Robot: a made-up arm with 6 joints.
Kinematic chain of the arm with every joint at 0, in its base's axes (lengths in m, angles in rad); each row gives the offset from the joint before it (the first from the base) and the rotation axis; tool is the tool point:
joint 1: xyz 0 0 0.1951 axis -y
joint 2: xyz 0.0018 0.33 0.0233 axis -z
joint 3: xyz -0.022 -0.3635 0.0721 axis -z
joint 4: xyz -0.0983 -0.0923 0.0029 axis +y
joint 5: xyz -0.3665 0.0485 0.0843 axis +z
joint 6: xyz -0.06 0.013 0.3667 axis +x
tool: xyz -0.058 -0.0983 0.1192
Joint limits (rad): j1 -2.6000..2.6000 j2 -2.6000..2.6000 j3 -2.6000..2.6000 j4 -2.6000..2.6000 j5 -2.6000..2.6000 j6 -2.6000..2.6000
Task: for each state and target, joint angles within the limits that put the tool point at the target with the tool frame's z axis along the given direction. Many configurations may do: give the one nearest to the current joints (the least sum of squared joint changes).
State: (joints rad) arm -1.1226 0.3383 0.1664 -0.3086 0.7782 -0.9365
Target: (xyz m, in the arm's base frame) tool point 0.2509 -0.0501 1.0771 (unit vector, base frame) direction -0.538 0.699 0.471
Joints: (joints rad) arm -1.3298 0.0176 -0.0203 -0.2607 0.7630 -1.8190
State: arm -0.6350 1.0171 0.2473 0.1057 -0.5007 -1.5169
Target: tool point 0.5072 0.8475 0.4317 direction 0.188 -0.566 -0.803
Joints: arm -1.2515 1.4113 0.4433 -0.1602 -0.3044 -1.6937
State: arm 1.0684 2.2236 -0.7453 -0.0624 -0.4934 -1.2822
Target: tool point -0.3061 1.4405 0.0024 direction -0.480 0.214 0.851
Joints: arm 1.3597 2.3573 -0.8574 -0.7058 -0.3795 -0.9302
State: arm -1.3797 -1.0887 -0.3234 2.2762 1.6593 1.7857
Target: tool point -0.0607 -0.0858 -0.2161 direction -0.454 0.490 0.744
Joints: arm -1.6205 -0.3943 0.3339 2.4738 2.1331 1.6128
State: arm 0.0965 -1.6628 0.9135 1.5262 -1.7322 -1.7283
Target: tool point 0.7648 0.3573 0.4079 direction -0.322 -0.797 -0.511
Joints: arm 0.0693 -1.5644 1.2392 1.7864 -2.3870 -2.0652
